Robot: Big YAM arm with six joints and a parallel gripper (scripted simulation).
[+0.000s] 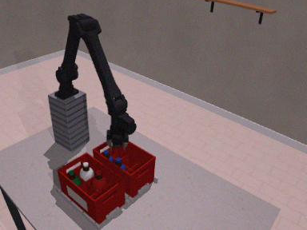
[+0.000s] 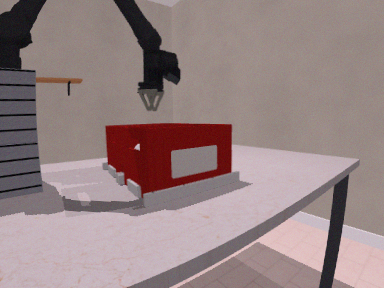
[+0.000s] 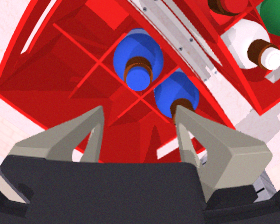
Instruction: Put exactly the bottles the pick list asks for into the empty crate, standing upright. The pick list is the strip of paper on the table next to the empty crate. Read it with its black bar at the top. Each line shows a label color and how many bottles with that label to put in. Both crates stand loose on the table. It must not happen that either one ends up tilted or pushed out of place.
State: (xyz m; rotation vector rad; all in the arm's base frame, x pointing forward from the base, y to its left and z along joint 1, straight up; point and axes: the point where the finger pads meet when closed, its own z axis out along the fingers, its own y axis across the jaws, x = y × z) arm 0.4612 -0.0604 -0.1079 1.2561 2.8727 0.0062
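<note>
Right now the green-label bottle is 220 mm to the right of my hand, 150 mm below it and 100 mm behind it. From my hand the other things lie so: blue bottle: 150 mm below, 90 mm behind; white-label bottle: 150 mm below, 130 mm to the right, 100 mm behind; red-label bottle: 150 mm below, 130 mm to the right, 10 mm behind.
</note>
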